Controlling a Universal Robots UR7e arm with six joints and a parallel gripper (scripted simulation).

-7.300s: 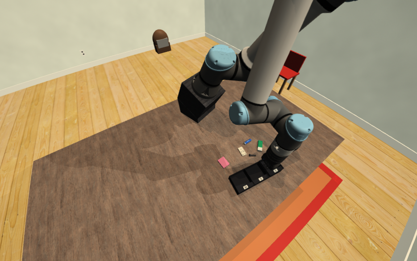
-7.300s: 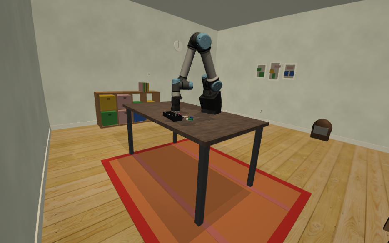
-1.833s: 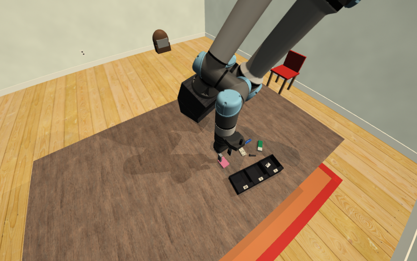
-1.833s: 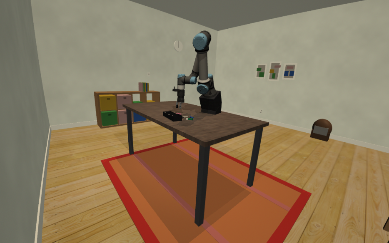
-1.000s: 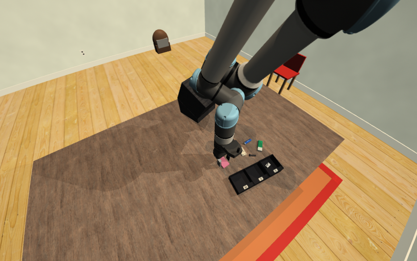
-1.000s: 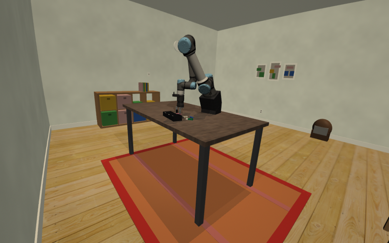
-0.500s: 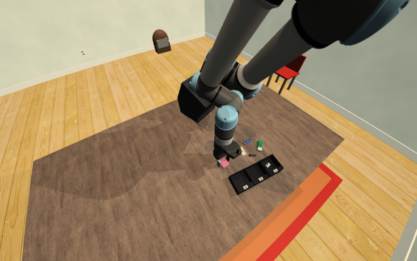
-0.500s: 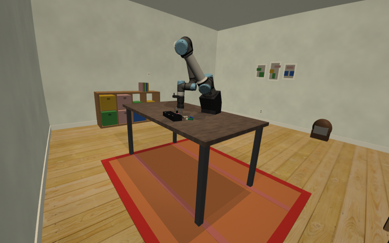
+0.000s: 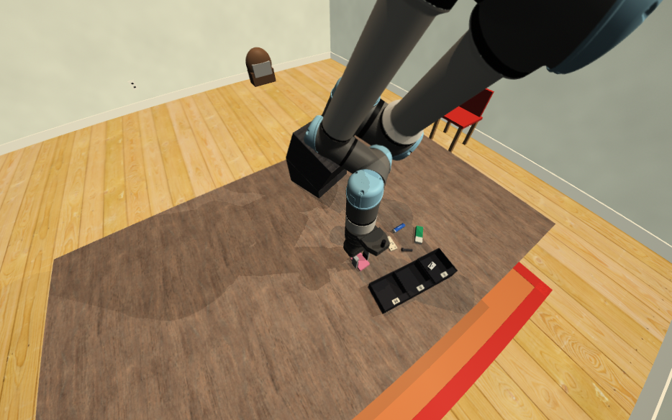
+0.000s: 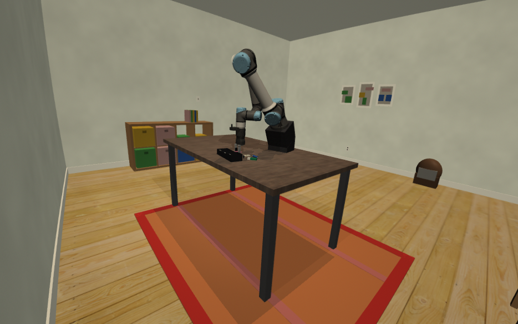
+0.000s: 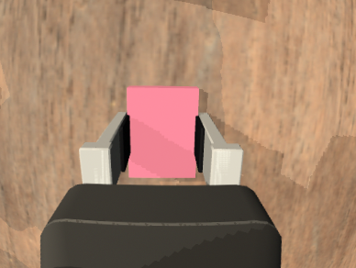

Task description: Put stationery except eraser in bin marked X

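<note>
My gripper is now 10 mm above the pink sticky-note pad. From my hand the other things lie so: domino: 120 mm to the left, 20 mm ahead, 10 mm below; then black bolt: 140 mm to the left, 70 mm ahead, 10 mm below; then black three-part bin: 150 mm ahead, 70 mm to the left.
</note>
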